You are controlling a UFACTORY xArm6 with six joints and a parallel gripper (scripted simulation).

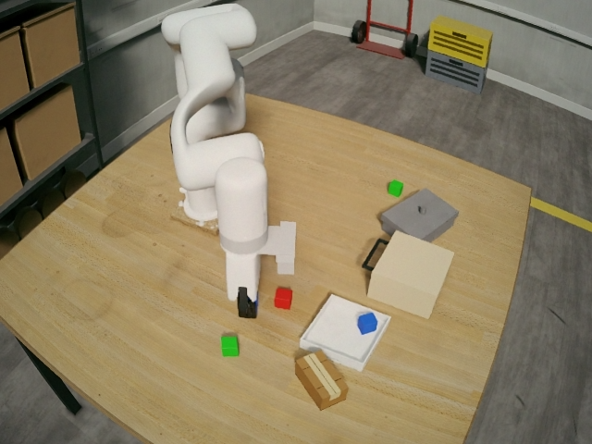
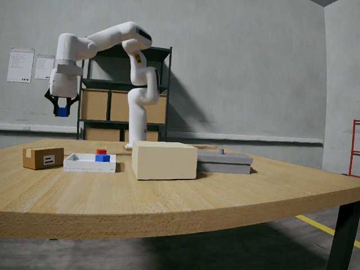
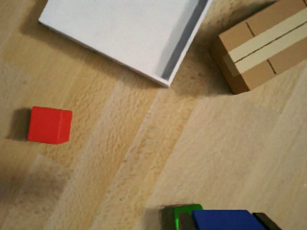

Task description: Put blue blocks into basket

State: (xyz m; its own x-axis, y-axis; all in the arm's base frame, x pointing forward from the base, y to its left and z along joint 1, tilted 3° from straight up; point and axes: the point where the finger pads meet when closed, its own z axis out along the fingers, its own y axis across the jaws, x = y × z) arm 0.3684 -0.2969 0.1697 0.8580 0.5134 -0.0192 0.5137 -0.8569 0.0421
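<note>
The white basket lies 14 cm ahead of my hand, 15 cm to the left of it and 16 cm below it. Round my hand: red block (2 cm behind, 15 cm to the left, 15 cm below); then light wooden cabinet (19 cm ahead, 35 cm to the left, 13 cm below); then cardboard box (16 cm ahead, 14 cm below).
</note>
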